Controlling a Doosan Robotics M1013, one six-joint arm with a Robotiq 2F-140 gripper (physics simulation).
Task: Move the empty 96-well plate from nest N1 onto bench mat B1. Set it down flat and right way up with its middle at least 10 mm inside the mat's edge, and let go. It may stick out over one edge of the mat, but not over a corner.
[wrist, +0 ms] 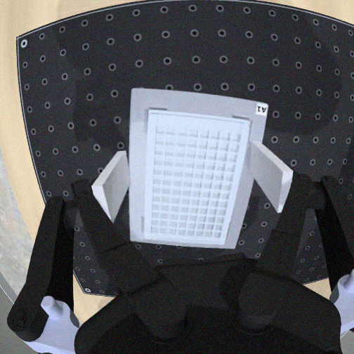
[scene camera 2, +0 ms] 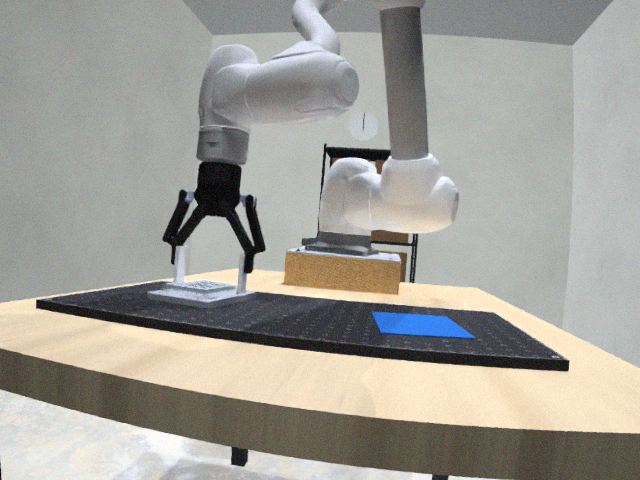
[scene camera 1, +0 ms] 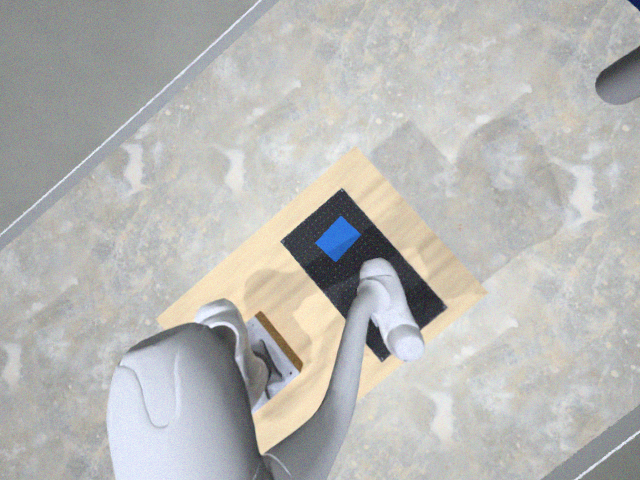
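Pixels of known places: gripper, fingertip midpoint: (scene camera 2: 209,289); arm's base, origin of the base link: (scene camera 2: 343,252) (scene camera 1: 253,368).
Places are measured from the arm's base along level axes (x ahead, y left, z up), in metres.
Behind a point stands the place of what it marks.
The white 96-well plate (scene camera 2: 207,285) {x 0.617, y -0.047, z -0.059 m} (wrist: 192,180) sits flat in the pale grey nest (scene camera 2: 199,298) {x 0.675, y -0.022, z -0.072 m} (wrist: 138,175), with its well grid facing up. A label "A1" shows on one corner of the nest in the wrist view. My gripper (scene camera 2: 210,285) {x 0.586, y -0.064, z -0.070 m} (wrist: 189,160) is open and points straight down over the plate. Its two pale finger pads stand apart on either side of the plate's long sides, with tips low near the nest. The blue bench mat (scene camera 1: 338,238) {x 0.579, y 0.297, z -0.082 m} (scene camera 2: 423,325) {x 0.589, y 0.306, z -0.082 m} lies flat. In scene camera 1 the arm hides the plate, nest and gripper.
The nest and mat are on a black perforated board (scene camera 1: 408,279) {x 0.754, y -0.012, z -0.084 m} (scene camera 2: 310,316) {x 0.620, y 0.142, z -0.084 m} (wrist: 210,47) on a wooden table (scene camera 1: 206,294) {x -0.089, y 0.378, z -0.097 m} (scene camera 2: 289,372) {x 0.853, y 0.210, z -0.097 m}. The arm's base stands on a wooden block (scene camera 1: 279,338) {x 0.131, y 0.043, z -0.062 m} (scene camera 2: 341,271) {x 0.132, y 0.038, z -0.047 m} behind the board. A dark shelf rack (scene camera 2: 356,152) stands farther back.
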